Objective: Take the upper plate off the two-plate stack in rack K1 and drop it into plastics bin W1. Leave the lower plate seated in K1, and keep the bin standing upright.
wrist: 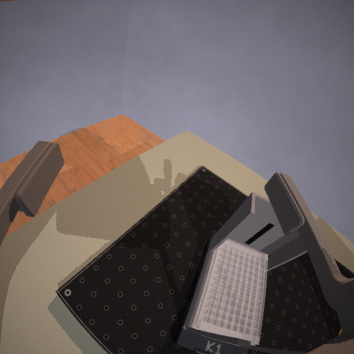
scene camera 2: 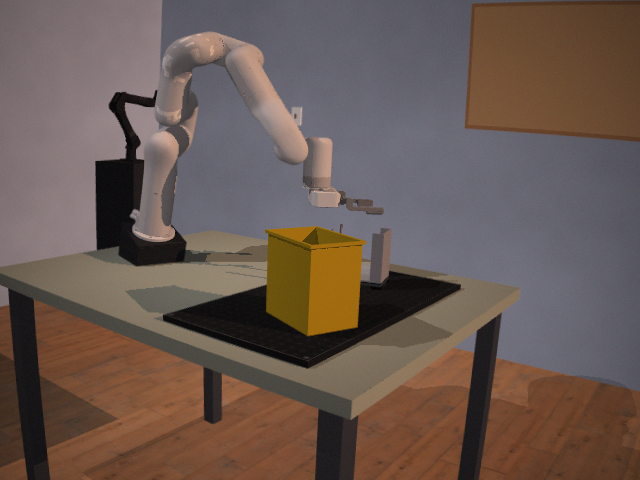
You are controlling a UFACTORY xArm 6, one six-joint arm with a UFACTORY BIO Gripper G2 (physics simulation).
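Pixels of known places: hand, tool point: (wrist: 175,192) (scene camera 2: 369,206); arm's base, link origin: (scene camera 2: 153,232).
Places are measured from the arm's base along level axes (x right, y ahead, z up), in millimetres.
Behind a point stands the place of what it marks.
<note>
Rack K1 (scene camera 2: 380,258) @(x -15, y 693, z 10 mm) (wrist: 214,346) @(x -48, y 548, z -54 mm) stands on the black board, with a tall grey slotted wall at one end. The clear, gridded upper plate (wrist: 231,295) @(x -57, y 613, z -35 mm) lies in it in the wrist view; the lower plate cannot be told apart beneath it. In the scene view the bin hides much of the rack. The yellow plastics bin W1 (scene camera 2: 310,284) @(x 381, y 681, z 33 mm) stands upright on the board, nearer the scene camera. My gripper (scene camera 2: 373,206) @(x -170, y 604, z 114 mm) (wrist: 165,189) @(x -170, y 604, z 114 mm) is wide open and empty, above the rack and clear of it. Its right finger in the wrist view overlaps the slotted wall's edge.
The black perforated board (scene camera 2: 227,315) @(x 356, y 483, z -71 mm) (wrist: 135,270) @(x -186, y 589, z -71 mm) lies on the pale table (scene camera 2: 93,281) @(x 282, y 27, z -84 mm) (wrist: 90,215) @(x -306, y 623, z -84 mm). The arm's base stands at the table's far left in the scene view. A black pedestal (scene camera 2: 117,201) with a dark jointed arm stands behind the table.
</note>
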